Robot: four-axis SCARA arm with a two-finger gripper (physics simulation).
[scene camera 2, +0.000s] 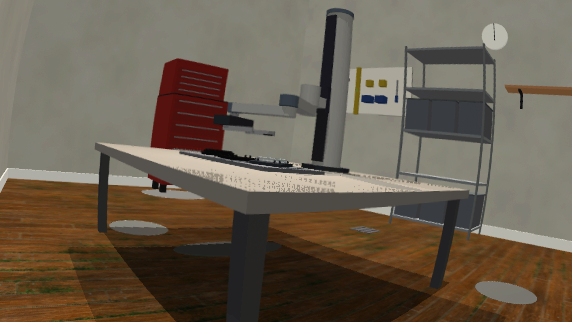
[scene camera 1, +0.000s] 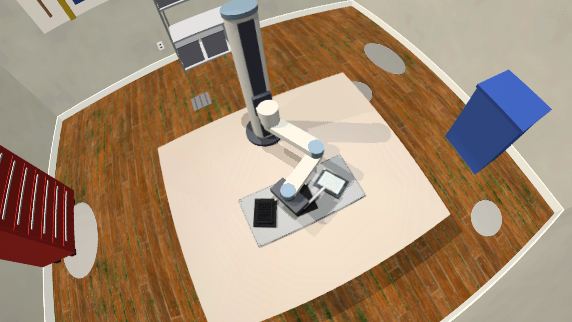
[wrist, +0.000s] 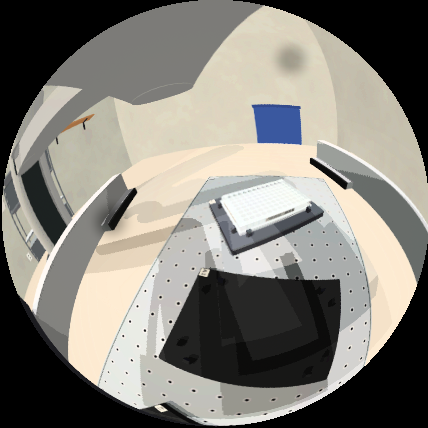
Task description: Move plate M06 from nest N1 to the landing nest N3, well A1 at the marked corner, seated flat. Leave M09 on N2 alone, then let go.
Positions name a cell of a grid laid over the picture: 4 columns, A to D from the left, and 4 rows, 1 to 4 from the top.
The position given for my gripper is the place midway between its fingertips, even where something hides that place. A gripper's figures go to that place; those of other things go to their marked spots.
Scene:
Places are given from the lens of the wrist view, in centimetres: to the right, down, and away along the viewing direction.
my gripper (wrist: C2): 0, -4, 10
white well plate (wrist: C2): 6, -1, 21
dark nest (wrist: C3): 3, 4, 19

